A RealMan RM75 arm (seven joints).
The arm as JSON. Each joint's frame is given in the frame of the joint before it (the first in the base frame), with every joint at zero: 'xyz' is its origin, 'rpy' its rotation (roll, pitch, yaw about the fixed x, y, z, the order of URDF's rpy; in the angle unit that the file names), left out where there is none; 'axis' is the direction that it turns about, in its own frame. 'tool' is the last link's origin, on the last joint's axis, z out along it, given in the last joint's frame.
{
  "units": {
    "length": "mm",
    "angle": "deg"
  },
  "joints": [
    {
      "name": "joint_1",
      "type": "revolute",
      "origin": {
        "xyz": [
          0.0,
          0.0,
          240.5
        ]
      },
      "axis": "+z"
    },
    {
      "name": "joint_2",
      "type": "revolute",
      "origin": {
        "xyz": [
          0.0,
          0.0,
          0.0
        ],
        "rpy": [
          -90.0,
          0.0,
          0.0
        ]
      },
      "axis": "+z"
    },
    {
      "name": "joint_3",
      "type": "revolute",
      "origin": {
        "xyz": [
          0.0,
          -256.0,
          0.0
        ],
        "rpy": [
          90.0,
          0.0,
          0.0
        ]
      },
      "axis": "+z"
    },
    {
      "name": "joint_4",
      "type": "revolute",
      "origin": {
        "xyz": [
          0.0,
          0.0,
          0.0
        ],
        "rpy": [
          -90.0,
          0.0,
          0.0
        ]
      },
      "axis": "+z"
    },
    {
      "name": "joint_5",
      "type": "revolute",
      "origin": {
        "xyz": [
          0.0,
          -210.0,
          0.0
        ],
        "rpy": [
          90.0,
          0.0,
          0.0
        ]
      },
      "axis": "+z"
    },
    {
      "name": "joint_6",
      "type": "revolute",
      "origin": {
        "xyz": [
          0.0,
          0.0,
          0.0
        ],
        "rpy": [
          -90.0,
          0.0,
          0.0
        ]
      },
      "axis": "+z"
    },
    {
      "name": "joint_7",
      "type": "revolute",
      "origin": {
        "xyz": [
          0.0,
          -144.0,
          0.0
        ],
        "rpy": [
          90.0,
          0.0,
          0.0
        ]
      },
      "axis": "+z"
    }
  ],
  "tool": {
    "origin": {
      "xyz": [
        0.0,
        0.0,
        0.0
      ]
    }
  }
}
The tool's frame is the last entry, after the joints.
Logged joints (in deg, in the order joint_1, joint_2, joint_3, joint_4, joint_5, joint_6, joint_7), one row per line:
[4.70, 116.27, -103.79, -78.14, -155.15, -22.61, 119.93]
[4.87, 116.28, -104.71, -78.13, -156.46, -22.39, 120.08]
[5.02, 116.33, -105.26, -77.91, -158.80, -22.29, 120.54]
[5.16, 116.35, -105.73, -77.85, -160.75, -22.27, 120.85]
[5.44, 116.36, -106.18, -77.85, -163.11, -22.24, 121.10]
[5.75, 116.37, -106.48, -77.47, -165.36, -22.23, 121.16]
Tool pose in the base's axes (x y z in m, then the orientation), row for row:
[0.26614, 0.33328, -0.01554, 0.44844, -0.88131, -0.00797, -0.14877]
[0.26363, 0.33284, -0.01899, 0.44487, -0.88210, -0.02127, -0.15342]
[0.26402, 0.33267, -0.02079, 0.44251, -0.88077, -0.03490, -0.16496]
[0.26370, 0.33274, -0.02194, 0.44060, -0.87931, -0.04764, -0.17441]
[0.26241, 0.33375, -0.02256, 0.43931, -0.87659, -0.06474, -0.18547]
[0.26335, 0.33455, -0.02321, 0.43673, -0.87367, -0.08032, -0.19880]
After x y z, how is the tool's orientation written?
As a quaternion, w x y z.
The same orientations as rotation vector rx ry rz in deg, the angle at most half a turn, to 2 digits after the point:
[-124.94, -1.13, -21.09]
[-125.25, -3.02, -21.78]
[-125.20, -4.96, -23.45]
[-125.10, -6.78, -24.81]
[-124.79, -9.22, -26.40]
[-124.51, -11.45, -28.33]

